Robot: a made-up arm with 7 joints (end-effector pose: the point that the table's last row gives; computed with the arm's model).
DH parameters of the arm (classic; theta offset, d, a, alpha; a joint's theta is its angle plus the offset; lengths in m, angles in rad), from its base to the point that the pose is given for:
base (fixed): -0.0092 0 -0.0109 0
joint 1: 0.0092 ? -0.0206 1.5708
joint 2: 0 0.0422 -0.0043 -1.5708
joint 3: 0 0.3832 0.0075 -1.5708
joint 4: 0 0.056 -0.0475 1.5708
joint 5: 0 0.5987 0.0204 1.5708
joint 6: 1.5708 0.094 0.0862 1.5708
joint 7: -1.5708 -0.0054 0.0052 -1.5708
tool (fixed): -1.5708 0.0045 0 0
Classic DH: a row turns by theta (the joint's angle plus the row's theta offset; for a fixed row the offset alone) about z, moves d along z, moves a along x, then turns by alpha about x.
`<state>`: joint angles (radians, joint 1 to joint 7).
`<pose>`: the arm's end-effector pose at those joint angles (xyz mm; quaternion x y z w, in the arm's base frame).
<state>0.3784 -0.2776 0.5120 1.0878 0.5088 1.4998 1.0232</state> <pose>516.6 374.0 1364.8 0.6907 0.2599 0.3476 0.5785</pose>
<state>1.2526 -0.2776 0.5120 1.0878 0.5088 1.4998 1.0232</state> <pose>40.8 644.6 1364.8 0.5157 0.5278 0.5598 0.3769</pose>
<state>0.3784 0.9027 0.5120 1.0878 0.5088 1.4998 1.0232</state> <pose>-340.5 33.2 1616.3 0.5130 -0.1547 0.6994 0.4730</pose>
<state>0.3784 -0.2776 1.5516 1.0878 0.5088 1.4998 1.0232</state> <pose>41.9 521.8 1474.9 0.5660 0.5406 0.5761 0.2356</pose>
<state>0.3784 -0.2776 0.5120 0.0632 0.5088 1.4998 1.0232</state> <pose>268.8 -2.8 1747.6 0.7262 -0.1288 0.5770 0.3508</pose>
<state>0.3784 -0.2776 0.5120 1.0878 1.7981 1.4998 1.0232</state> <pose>470.7 451.5 1252.5 0.8919 0.4218 0.1600 0.0312</pose>
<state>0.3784 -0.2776 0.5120 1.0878 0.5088 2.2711 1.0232</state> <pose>466.0 340.5 1329.7 0.7915 -0.0943 0.3726 0.4752</pose>
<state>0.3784 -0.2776 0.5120 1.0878 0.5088 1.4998 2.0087</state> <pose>518.7 373.7 1358.6 0.8822 0.3934 0.1833 0.1829</pose>
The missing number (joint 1, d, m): 0.802
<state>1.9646 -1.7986 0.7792 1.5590 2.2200 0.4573 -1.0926</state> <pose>-562.3 22.8 318.0 -0.1154 -0.9659 -0.2316 0.0055</pose>
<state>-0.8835 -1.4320 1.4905 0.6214 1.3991 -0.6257 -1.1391</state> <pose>845.3 -408.3 999.3 0.2619 -0.4031 0.7819 0.3969</pose>
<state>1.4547 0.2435 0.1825 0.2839 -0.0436 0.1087 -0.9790</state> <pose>19.5 -129.0 1858.7 -0.3223 -0.3702 0.6109 0.6212</pose>
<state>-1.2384 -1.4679 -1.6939 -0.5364 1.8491 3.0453 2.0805</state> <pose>410.7 -734.2 767.8 0.4814 -0.5810 0.4175 0.5064</pose>
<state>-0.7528 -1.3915 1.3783 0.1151 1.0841 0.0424 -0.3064</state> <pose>791.8 -639.8 996.8 0.5823 -0.0796 0.5773 0.5669</pose>
